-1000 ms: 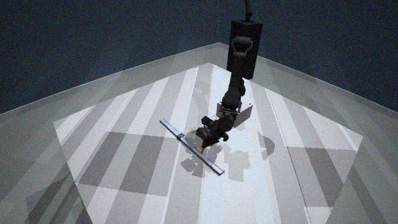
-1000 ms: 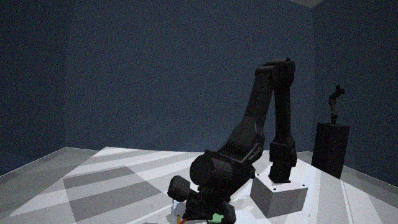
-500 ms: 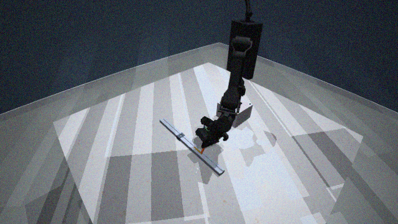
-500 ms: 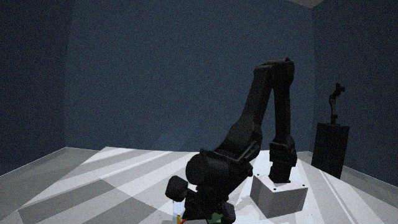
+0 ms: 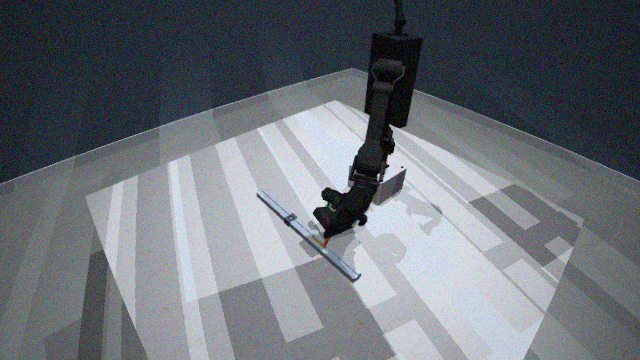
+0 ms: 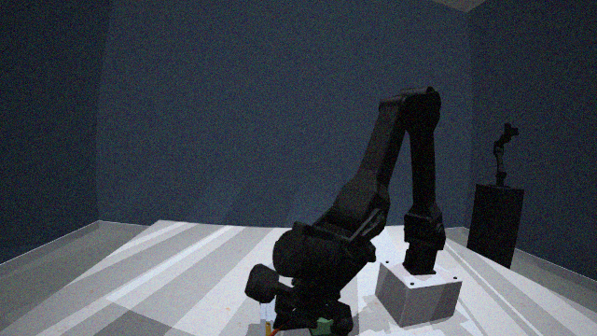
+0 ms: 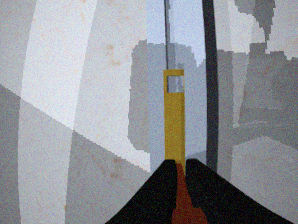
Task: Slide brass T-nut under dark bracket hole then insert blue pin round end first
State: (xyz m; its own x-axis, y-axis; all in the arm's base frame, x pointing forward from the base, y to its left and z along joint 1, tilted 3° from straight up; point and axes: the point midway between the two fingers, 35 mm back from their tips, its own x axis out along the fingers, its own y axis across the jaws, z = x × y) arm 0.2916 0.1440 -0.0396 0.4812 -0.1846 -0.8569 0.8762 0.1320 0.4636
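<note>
Now: gripper tip 20 mm to the left of the brass T-nut. Round my gripper tip: blue pin 100 mm behind, 130 mm to the right, 10 mm below; green tray 100 mm behind, 100 mm to the right, 30 mm below; aluminum rail 30 mm ahead, 120 mm to the right, 30 mm below.
</note>
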